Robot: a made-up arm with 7 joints.
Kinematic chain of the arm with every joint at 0, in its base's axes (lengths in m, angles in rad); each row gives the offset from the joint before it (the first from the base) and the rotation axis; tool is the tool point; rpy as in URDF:
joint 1: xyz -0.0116 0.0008 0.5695 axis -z
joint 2: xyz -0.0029 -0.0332 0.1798 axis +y
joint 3: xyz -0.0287 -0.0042 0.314 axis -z
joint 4: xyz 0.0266 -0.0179 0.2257 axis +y
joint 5: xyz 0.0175 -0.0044 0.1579 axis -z
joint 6: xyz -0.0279 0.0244 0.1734 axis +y
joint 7: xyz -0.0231 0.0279 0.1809 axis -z
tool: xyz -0.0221 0.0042 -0.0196 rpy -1.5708 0 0
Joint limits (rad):
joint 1: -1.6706..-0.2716
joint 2: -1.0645..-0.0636
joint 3: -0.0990..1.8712
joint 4: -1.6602..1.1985
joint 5: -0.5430..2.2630
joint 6: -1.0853..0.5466
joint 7: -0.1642..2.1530
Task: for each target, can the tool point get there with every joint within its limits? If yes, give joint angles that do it. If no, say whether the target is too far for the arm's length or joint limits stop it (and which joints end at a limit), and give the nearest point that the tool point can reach.
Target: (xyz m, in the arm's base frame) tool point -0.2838 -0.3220 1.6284
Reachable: yes | joints -0.9992 -0.3500 0.9454 0.0557 -0.2753 -0.8798 1.6265
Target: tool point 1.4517 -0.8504 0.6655
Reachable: no: too far | nearest point 0.5782 -0.6119 0.8699 | short by 0.928 m
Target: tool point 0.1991 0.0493 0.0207
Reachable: no: joint limits stop it (at a limit: joint 1, joint 2, joint 3, joint 4) | nearest point 0.1512 -0.4647 0.5761 | short by 0.758 m
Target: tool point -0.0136 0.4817 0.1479
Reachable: no: joint limits stop it (at a limit: joint 1, joint 2, joint 4) | nearest point -0.4868 0.1185 0.6755 | short by 0.796 m
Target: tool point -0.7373 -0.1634 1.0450
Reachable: yes | joints -0.7873 -0.8802 1.1789 -1.4287 0.9650 0.2669 0.6293
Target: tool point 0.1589 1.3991 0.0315
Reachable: no: too far | nearest point -0.0487 0.3690 1.1216 | short by 1.514 m
